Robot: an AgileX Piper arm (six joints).
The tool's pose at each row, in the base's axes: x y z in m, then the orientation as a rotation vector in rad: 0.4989, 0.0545, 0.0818, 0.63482, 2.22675, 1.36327; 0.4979, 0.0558, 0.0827, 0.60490, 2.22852, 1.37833; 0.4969, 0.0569, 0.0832, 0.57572, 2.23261, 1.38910; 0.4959, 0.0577, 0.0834, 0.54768, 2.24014, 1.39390; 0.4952, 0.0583, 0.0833, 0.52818, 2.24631, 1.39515; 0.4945, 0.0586, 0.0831, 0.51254, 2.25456, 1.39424; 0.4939, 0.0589, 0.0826, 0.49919, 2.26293, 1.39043; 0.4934, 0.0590, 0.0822, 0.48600, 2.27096, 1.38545
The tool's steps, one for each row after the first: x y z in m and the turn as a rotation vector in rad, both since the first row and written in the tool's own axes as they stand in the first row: 0.0014, 0.0012, -0.0001, -0.01262, 0.01508, -0.01439; 0.0028, 0.0019, -0.0001, -0.02171, 0.02974, -0.02930; 0.0041, 0.0023, -0.0002, -0.02581, 0.04378, -0.04491; 0.0050, 0.0023, -0.0002, -0.02713, 0.05327, -0.05631; 0.0057, 0.0022, -0.0003, -0.02550, 0.06237, -0.06547; 0.0065, 0.0018, -0.0002, -0.02195, 0.06960, -0.07415; 0.0070, 0.0014, -0.0003, -0.01796, 0.07600, -0.08320
